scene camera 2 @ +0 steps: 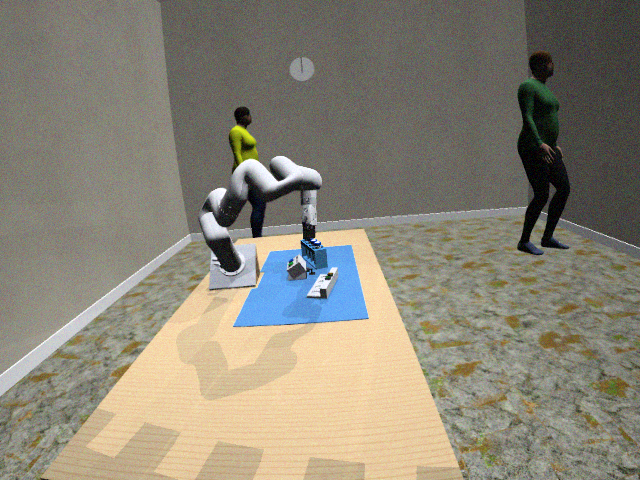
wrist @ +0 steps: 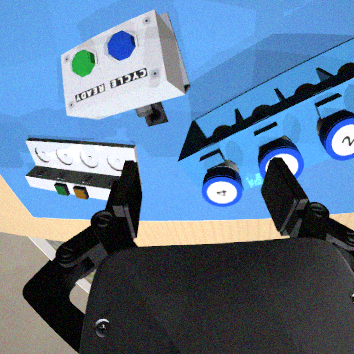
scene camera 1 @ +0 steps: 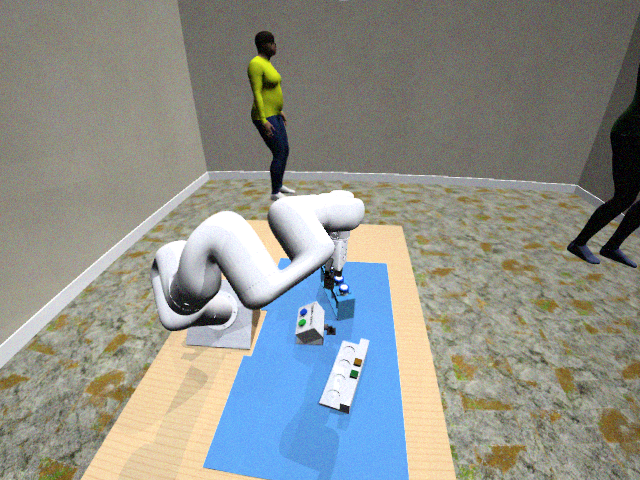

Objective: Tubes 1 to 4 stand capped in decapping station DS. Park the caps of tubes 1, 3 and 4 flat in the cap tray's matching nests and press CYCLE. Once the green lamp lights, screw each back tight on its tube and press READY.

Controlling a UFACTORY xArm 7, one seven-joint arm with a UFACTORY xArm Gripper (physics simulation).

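My gripper is open and empty above decapping station DS. In the wrist view, cap 4 lies between the finger lines, on its tube; the right finger partly covers another blue-rimmed cap, its number hidden. Cap 2 is at the right edge. Tube 1 does not show there. The white cap tray shows nests without caps, one partly behind the left finger. The control box has a blue CYCLE button and green READY button.
A green block and an amber block sit on the tray. A small dark fitting juts beside the box. Two people, in yellow and green, stand beyond the table.
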